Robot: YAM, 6 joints.
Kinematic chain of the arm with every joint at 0, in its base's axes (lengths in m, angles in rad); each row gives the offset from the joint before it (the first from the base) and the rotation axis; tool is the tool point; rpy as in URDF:
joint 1: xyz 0 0 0.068 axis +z
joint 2: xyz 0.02 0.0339 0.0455 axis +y
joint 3: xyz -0.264 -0.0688 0 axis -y
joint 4: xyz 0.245 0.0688 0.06 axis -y
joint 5: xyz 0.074 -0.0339 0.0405 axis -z
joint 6: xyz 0.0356 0 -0.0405 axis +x
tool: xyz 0 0 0 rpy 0 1.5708 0
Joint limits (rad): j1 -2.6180..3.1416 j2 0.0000..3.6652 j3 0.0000..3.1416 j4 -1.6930..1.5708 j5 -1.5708..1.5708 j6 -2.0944..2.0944
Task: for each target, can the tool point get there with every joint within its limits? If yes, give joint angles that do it. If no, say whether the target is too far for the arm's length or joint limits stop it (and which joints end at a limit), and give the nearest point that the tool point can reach.
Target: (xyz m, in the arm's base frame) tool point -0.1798 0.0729 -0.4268
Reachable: no: joint limits stop it (at a limit: joint 2) | nearest point -0.1860 0.0754 -0.3771 | short by 0.050 m
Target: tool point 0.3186 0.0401 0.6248
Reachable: yes | joints 0.0444 1.8774 2.6526 -0.2969 -0.8164 1.1049
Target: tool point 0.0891 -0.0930 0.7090
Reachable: yes | joints -1.0043 1.5347 2.5304 0.2362 -0.7902 1.4629
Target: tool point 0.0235 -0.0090 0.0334
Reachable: yes | joints 0.1379 2.4621 0.2577 -0.8153 0.3482 -0.1570
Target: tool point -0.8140 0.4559 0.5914
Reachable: no: too far | nearest point -0.5012 0.2807 0.4037 | short by 0.405 m
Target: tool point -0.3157 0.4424 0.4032
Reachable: yes | joints 2.2328 2.3798 2.5539 -0.1152 0.6995 0.9081
